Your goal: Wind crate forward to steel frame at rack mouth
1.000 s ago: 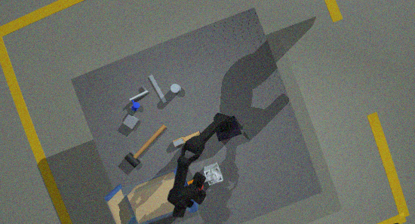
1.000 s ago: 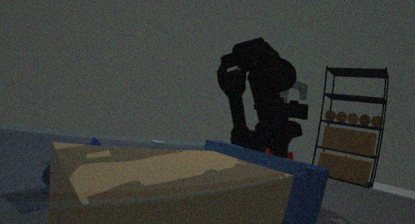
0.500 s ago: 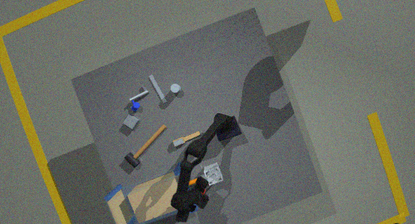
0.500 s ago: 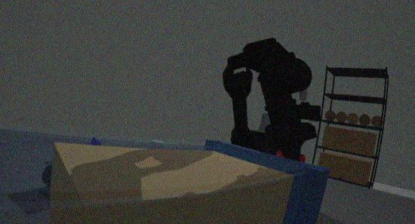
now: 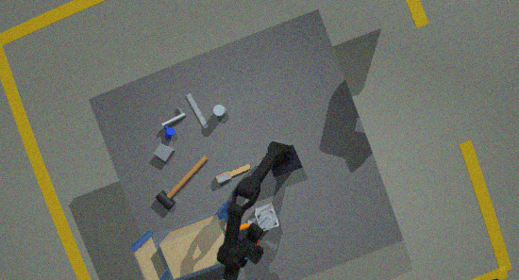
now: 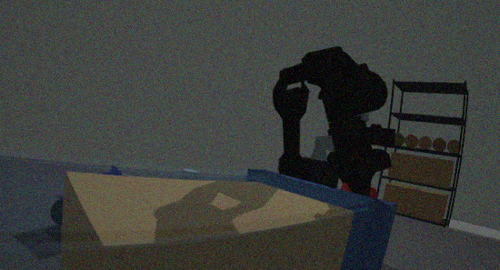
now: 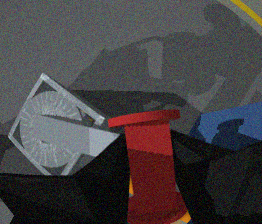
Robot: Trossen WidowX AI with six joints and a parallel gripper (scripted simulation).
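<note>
The winch handle is 2 cm behind my gripper tip, 3 cm to the right of it and 3 cm below it. Also, from my gripper tip: blue steel frame 9 cm ahead, 4 cm to the right, 3 cm below; red knob 1 cm ahead, 1 cm to the right; winch 9 cm behind, 7 cm to the right, 10 cm below.
</note>
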